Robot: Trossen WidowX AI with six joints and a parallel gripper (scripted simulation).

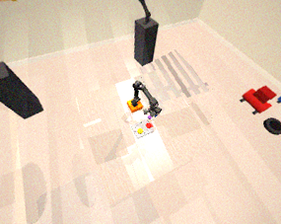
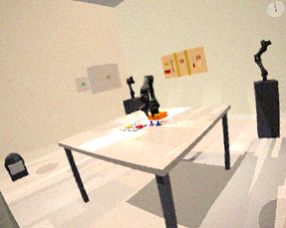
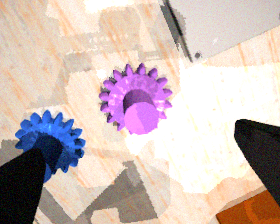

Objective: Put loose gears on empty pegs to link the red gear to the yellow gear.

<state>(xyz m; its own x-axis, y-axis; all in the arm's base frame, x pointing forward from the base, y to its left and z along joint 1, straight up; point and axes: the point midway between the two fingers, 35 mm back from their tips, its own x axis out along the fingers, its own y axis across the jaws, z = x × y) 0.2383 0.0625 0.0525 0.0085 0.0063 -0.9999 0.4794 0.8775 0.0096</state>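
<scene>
The purple gear lies 50 mm below my gripper tip. Round my gripper tip: yellow gear 210 mm to the right, 80 mm ahead, 50 mm below; blue gear 70 mm to the left, 50 mm below, 10 mm ahead; red gear 90 mm to the right, 80 mm ahead, 50 mm below.
</scene>
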